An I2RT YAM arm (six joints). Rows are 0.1 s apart.
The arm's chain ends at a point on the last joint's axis. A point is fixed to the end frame.
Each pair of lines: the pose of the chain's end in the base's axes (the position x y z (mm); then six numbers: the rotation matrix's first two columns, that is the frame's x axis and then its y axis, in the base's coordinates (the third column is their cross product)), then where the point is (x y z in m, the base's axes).
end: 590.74, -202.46, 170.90, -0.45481, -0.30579, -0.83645, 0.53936, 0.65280, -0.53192
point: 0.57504 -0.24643 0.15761
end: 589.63, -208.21, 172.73, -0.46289, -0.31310, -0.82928, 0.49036, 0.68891, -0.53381
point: 0.57578 -0.25267 0.15902
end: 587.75, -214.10, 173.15, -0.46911, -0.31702, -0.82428, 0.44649, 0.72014, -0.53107
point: 0.57552 -0.25885 0.15886
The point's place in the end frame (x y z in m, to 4 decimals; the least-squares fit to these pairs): 0.0317 -0.0301 0.0211
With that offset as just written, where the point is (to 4 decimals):
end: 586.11, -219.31, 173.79, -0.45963, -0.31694, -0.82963, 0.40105, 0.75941, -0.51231
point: 0.5762 -0.2642 0.1582
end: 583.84, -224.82, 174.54, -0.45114, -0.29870, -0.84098, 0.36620, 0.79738, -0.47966
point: 0.5757 -0.2694 0.1570
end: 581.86, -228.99, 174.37, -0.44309, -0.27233, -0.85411, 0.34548, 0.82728, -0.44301
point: 0.5749 -0.2729 0.1549
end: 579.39, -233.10, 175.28, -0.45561, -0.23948, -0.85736, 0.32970, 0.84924, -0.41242
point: 0.5725 -0.2762 0.1540
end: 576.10, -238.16, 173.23, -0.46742, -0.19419, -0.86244, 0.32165, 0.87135, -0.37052
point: 0.5690 -0.2801 0.1498
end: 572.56, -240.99, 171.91, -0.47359, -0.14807, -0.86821, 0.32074, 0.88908, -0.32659
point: 0.5652 -0.2816 0.1463
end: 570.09, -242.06, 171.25, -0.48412, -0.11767, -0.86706, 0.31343, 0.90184, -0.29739
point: 0.5625 -0.2817 0.1443
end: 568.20, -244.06, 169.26, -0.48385, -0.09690, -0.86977, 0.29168, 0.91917, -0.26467
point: 0.5615 -0.2829 0.1409
